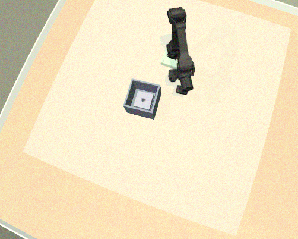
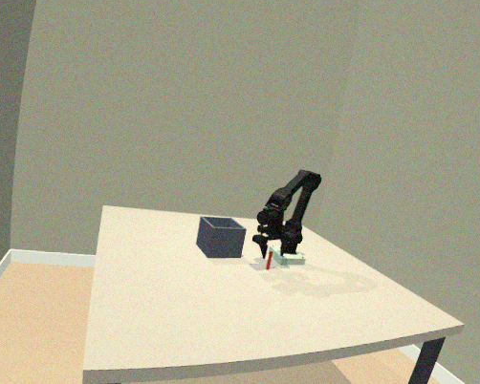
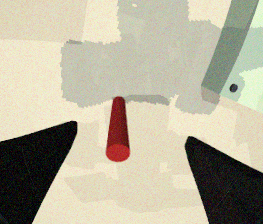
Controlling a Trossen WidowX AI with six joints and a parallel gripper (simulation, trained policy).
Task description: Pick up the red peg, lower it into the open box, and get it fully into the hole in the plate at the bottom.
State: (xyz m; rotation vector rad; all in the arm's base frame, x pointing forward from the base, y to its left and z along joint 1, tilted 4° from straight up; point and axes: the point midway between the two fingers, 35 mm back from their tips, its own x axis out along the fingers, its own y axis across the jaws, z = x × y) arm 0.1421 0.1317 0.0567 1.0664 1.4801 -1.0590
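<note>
My gripper tip is now 2 cm above the red peg and 1 cm short of it. The rest, counted from my gripper tip: pale plate 20 cm ahead, 17 cm to the right, 1 cm below.
</note>
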